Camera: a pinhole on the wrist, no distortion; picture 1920 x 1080 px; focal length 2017.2 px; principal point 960.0 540.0 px. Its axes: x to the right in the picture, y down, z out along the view. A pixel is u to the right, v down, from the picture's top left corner.
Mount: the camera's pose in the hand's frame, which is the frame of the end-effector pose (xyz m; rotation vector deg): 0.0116 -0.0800 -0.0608 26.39 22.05 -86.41
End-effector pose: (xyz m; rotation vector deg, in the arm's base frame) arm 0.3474 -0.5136 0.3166 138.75 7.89 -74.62
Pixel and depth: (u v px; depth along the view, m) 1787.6 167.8 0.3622
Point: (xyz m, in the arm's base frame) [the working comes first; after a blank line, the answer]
In the camera's frame: 0.1486 -0.0668 0.3622

0.0741 -0.2085 0.1727
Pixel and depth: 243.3 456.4 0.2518
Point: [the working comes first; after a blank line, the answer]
In the camera's frame: -0.0895 -0.0104 0.2518

0.1489 -0.4658 0.1891
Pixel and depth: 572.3 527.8 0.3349
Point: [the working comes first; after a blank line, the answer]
In the camera's frame: -0.0644 -0.0020 0.3349

0.0893 -0.4294 0.1368
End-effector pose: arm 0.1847 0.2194 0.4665 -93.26 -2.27 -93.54
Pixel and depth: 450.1 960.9 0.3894
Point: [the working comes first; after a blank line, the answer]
In the camera's frame: -0.0984 0.0813 0.3894

0.3591 0.4914 0.6822
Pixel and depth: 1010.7 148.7 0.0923
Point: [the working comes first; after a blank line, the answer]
In the camera's frame: 0.0023 -0.0179 0.0923

0.1256 0.3201 0.5260
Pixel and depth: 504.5 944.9 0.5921
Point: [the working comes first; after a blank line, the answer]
In the camera's frame: -0.1337 0.1188 0.5921

0.4825 0.6321 0.7756
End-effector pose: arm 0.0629 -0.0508 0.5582 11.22 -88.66 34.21
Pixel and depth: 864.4 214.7 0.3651
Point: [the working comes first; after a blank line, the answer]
In the camera's frame: -0.0173 -0.0589 0.3651

-0.0370 -0.4037 0.5710
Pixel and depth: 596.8 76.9 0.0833
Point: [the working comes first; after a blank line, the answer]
In the camera's frame: -0.0150 -0.0191 0.0833

0.1011 -0.1548 0.5752
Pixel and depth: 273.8 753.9 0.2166
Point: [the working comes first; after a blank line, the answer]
In the camera's frame: -0.0737 0.0230 0.2166

-0.0215 -0.2323 0.6193
